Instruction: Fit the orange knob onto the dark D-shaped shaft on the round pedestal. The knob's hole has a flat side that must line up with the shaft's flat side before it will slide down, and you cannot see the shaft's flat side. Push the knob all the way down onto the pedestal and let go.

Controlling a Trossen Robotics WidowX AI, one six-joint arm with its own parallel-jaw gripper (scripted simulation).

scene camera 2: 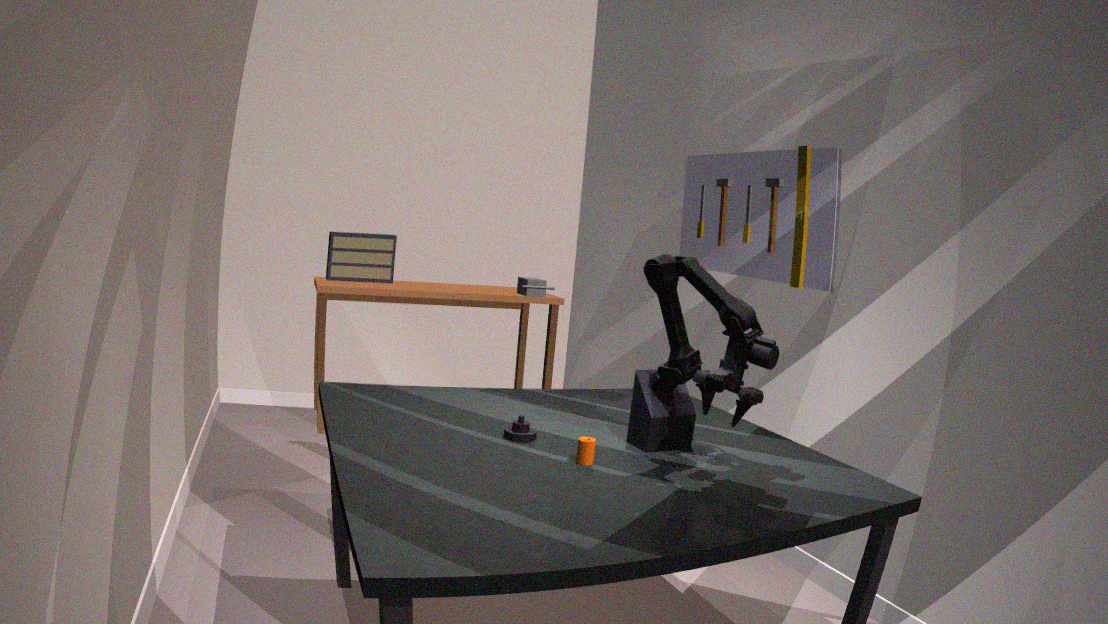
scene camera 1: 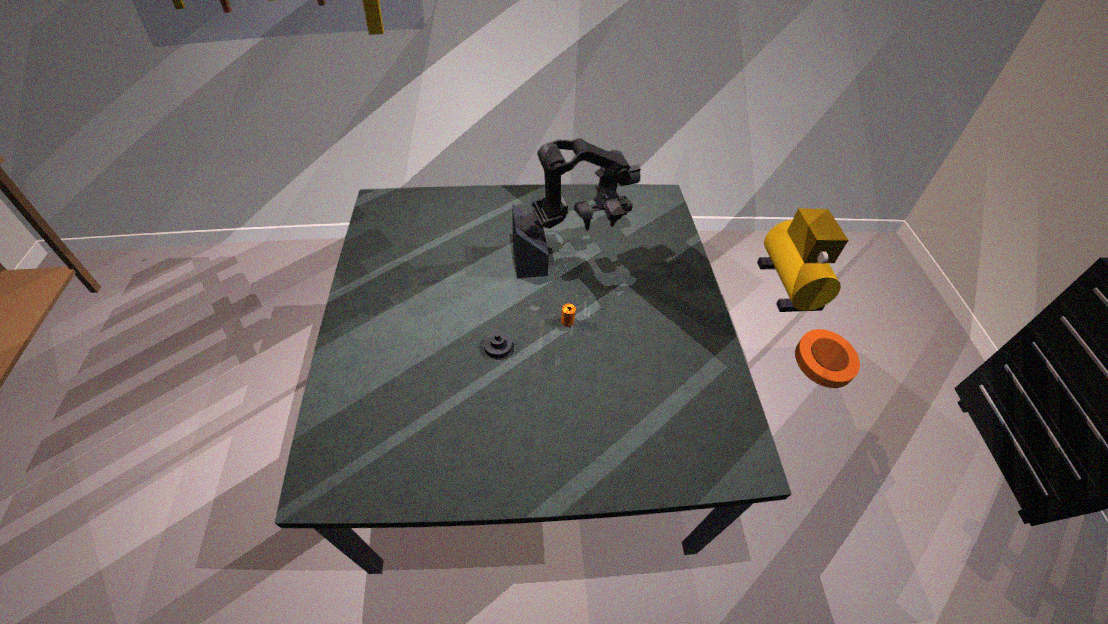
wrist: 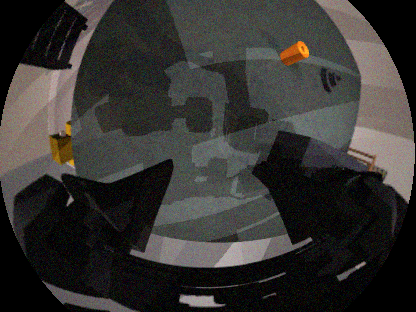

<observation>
My gripper (scene camera 2: 718, 420) is open and holds nothing.
My gripper also shows in scene camera 1 (scene camera 1: 599, 228) and in the wrist view (wrist: 218, 164).
</observation>
